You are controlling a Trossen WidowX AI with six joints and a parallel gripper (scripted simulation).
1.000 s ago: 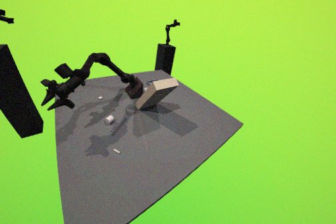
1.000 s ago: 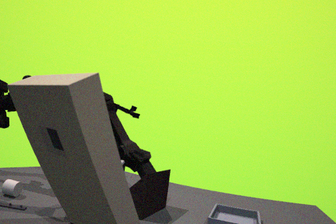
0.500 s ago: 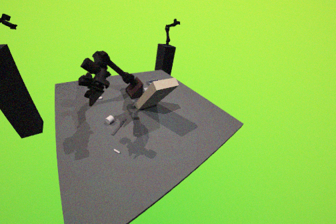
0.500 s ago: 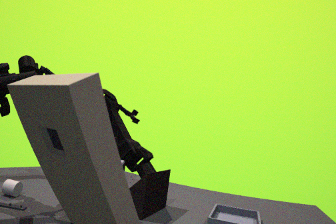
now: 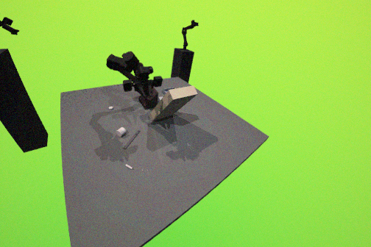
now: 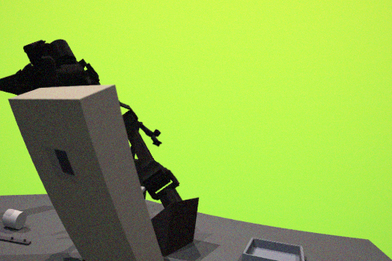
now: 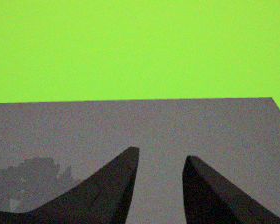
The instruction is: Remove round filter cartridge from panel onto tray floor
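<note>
Right now my gripper tip is 80 mm past the white round filter cartridge, 220 mm to the right of it and 90 mm above it. The rest, counted from my gripper tip: beige service panel: 130 mm behind, 220 mm to the left, 160 mm below; grey tray: 500 mm behind, 500 mm to the left, 320 mm below; white peg: 90 mm ahead, 140 mm to the right, 330 mm below.
</note>
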